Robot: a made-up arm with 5 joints. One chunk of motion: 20 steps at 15 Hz.
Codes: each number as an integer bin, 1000 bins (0 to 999) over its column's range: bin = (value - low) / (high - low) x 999, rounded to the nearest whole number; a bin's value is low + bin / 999 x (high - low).
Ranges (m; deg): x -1.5..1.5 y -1.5..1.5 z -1.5..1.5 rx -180..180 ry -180..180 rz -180..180
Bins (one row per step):
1: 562 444 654 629 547 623
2: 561 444 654 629 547 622
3: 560 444 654 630 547 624
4: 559 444 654 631 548 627
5: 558 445 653 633 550 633
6: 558 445 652 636 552 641
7: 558 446 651 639 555 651
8: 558 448 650 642 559 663
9: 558 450 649 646 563 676
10: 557 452 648 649 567 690
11: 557 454 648 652 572 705
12: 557 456 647 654 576 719
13: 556 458 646 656 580 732
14: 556 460 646 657 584 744
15: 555 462 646 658 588 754
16: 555 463 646 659 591 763
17: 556 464 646 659 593 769
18: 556 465 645 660 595 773
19: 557 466 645 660 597 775
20: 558 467 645 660 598 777
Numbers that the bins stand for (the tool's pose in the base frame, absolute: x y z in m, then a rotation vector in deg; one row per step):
1: 0.1877 -0.1667 0.4640 46.67 17.12 44.50
2: 0.1847 -0.1667 0.4640 46.67 17.12 44.14
3: 0.1817 -0.1667 0.4640 47.03 17.12 44.86
4: 0.1787 -0.1667 0.4640 47.39 17.48 45.95
5: 0.1757 -0.1637 0.4610 48.11 18.20 48.11
6: 0.1757 -0.1637 0.4580 49.19 18.92 50.99
7: 0.1757 -0.1607 0.4550 50.27 20.00 54.59
8: 0.1757 -0.1547 0.4520 51.35 21.44 58.92
9: 0.1757 -0.1486 0.4489 52.79 22.88 63.60
10: 0.1727 -0.1426 0.4459 53.87 24.32 68.65
11: 0.1727 -0.1366 0.4459 54.95 26.13 74.05
12: 0.1727 -0.1306 0.4429 55.68 27.57 79.10
13: 0.1697 -0.1246 0.4399 56.40 29.01 83.78
14: 0.1697 -0.1186 0.4399 56.76 30.45 88.11
15: 0.1667 -0.1126 0.4399 57.12 31.89 91.71
16: 0.1667 -0.1096 0.4399 57.48 32.97 94.95
17: 0.1697 -0.1066 0.4399 57.48 33.69 97.12
18: 0.1697 -0.1036 0.4369 57.84 34.41 98.56
19: 0.1727 -0.1006 0.4369 57.84 35.14 99.28
20: 0.1757 -0.0976 0.4369 57.84 35.50 100.00

